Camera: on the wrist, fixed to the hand. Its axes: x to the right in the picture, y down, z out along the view.
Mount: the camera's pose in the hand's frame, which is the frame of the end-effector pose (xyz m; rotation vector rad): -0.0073 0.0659 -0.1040 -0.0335 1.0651 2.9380
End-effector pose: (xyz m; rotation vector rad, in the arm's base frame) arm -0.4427 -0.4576 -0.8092 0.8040 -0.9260 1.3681
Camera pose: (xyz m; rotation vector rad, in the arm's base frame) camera -0.5005 -0.3638 -0.8646 1.4645 0.3265 -1.7355
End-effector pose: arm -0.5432 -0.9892 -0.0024 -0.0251 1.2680 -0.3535
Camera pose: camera -0.6262 -0.9067 -0.0414 -1.8422 -0.8797 -2.2814
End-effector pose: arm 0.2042 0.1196 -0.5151 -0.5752 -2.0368 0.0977
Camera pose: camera 0.3181 0.1576 -0.4868 -2.2032 1.0406 1.0098
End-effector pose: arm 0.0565 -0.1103 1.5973 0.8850 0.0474 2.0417
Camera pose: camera -0.0507 -0.1263 1.5385 0.5727 0.4188 -1.1789
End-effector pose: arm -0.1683 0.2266 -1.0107 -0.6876 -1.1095 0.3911
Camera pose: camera -0.0735 0.2384 -1.0887 -1.7337 1.7424 1.9315
